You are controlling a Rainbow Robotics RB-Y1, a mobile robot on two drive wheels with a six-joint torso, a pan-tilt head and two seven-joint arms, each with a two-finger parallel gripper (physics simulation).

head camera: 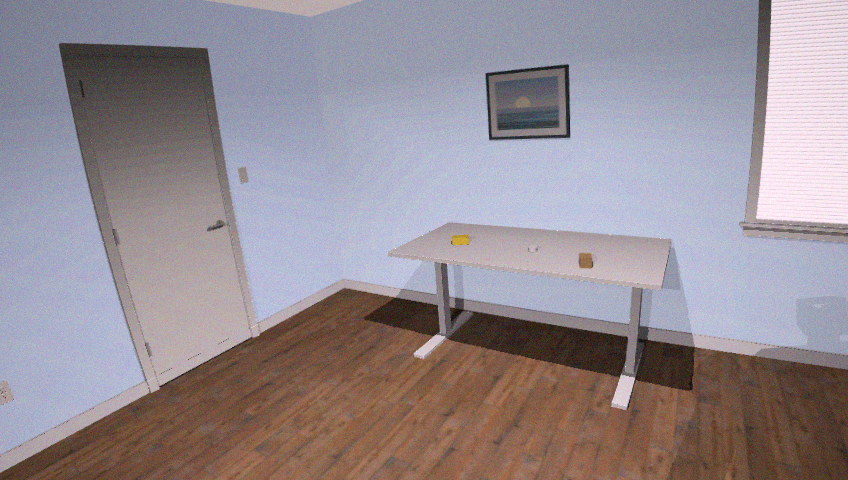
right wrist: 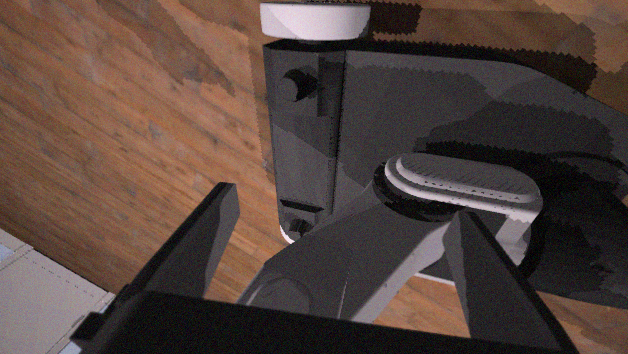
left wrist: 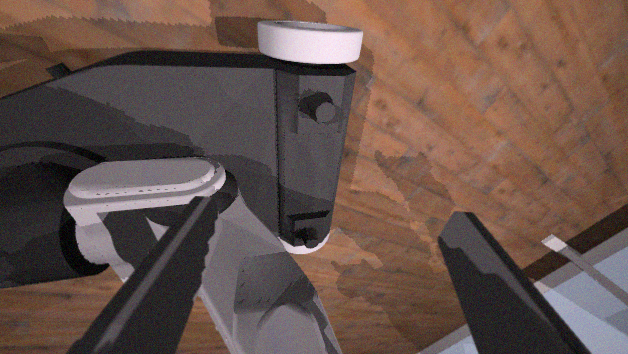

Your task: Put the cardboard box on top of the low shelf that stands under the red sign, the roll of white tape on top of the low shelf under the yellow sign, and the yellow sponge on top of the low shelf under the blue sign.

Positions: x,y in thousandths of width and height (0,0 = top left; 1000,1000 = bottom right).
Scene:
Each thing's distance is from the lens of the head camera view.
desk (head camera: 754,547): 236 cm
door (head camera: 173,251): 302 cm
window (head camera: 932,399): 288 cm
The marked spots on the desk and the door are 291 cm apart.

